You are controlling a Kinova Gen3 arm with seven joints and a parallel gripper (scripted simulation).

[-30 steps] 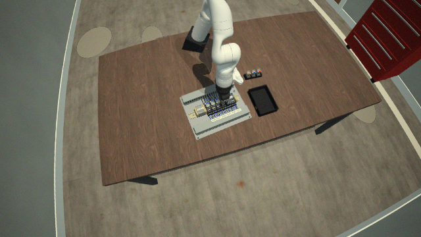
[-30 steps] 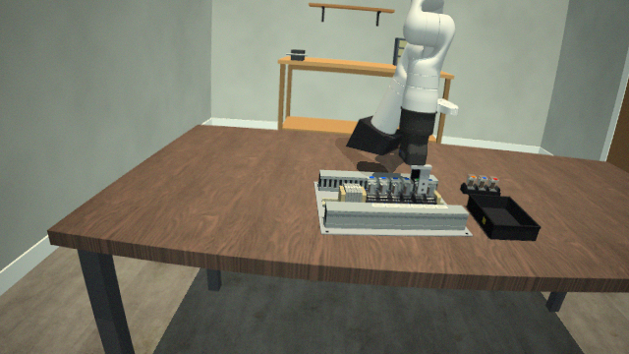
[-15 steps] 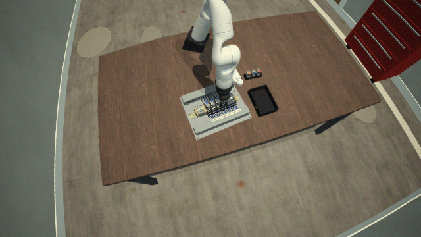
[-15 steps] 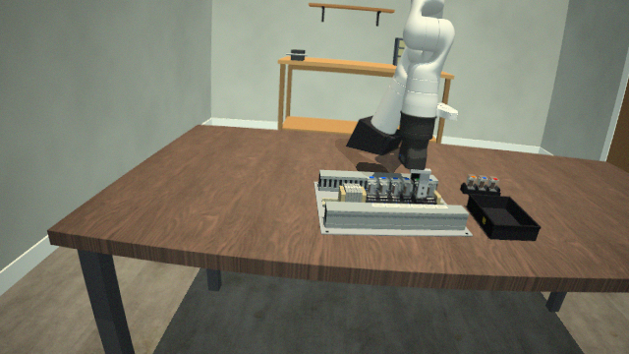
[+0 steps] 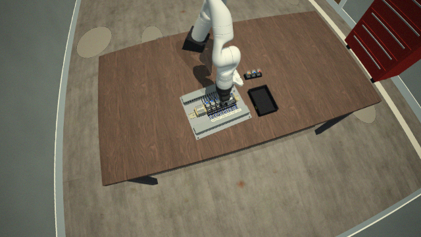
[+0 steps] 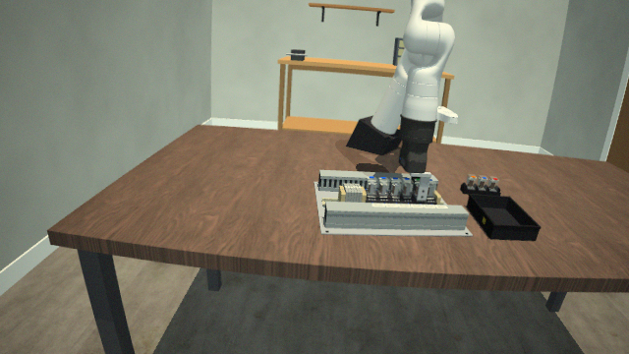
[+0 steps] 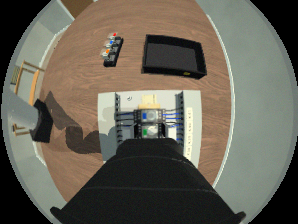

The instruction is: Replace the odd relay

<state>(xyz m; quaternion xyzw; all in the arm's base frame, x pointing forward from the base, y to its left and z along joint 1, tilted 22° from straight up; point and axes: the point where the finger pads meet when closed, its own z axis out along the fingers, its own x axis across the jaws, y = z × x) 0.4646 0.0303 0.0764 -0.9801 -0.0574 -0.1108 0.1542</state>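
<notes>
Right now the grey relay is right at my hand. From my hand the other things lie so: black tray (4 cm ahead, 20 cm to the left, 3 cm below); black stand (14 cm behind, 20 cm to the left, 4 cm below).
</notes>
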